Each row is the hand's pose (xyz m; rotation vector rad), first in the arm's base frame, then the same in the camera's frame.
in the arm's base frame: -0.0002 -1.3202 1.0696 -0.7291 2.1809 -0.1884
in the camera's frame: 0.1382 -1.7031 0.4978 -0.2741 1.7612 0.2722
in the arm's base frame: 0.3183 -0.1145 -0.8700 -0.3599 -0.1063 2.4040
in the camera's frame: 1.0538 0.2906 -0.2121 -0.5099 -0.9385 2.1049
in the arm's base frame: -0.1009 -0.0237 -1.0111 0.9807 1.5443 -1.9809
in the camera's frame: 0.7079 0.5051 -0.4076 1.5226 1.9227 -1.2684
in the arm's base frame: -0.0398 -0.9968 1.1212 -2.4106 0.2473 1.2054
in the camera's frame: 0.0632 -1.4563 0.7035 -2.0262 -0.1489 0.6587
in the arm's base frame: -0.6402 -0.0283 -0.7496 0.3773 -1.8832 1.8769
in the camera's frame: 0.1122 0.4425 -0.3877 0.1614 -2.6684 1.3903
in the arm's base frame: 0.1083 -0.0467 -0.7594 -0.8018 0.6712 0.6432
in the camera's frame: 0.8145 0.3193 -0.1591 -0.3333 0.1383 0.5844
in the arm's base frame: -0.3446 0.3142 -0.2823 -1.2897 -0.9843 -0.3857
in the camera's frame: 0.2000 0.4313 0.2567 -0.7130 -1.0408 -0.9052
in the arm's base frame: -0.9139 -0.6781 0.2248 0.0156 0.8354 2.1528
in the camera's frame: -0.4511 -0.5785 -0.0929 -0.0605 -0.0269 2.1875
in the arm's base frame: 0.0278 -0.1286 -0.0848 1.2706 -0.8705 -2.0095
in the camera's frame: 0.5037 -0.0986 0.2848 2.0135 -0.4660 -2.1911
